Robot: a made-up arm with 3 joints. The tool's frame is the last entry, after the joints.
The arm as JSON. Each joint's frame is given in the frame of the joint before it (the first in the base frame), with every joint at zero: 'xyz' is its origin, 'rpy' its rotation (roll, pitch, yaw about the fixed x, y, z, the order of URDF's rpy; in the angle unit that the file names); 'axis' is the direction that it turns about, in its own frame. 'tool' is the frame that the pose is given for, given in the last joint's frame.
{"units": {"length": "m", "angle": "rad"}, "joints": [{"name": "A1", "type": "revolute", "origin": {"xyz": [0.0, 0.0, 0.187], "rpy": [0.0, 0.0, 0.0]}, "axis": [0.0, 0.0, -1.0]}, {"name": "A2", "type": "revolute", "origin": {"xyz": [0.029, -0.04, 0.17], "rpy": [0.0, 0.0, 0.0]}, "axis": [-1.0, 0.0, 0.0]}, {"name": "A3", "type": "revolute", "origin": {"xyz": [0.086, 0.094, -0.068], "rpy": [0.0, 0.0, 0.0]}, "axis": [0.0, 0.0, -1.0]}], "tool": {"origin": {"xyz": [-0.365, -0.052, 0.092], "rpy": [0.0, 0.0, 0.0]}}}
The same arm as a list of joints. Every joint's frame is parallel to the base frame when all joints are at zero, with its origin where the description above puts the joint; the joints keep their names.
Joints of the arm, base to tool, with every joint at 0 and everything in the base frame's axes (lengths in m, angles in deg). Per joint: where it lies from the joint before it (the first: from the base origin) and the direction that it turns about. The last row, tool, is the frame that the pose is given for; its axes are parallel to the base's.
A1: origin 0 0 0.187 axis 0 0 -1
A2: origin 0.029 -0.04 0.17 axis -1 0 0
A3: origin 0.086 0.094 -0.068 axis 0 0 -1
tool: origin -0.365 -0.052 0.092

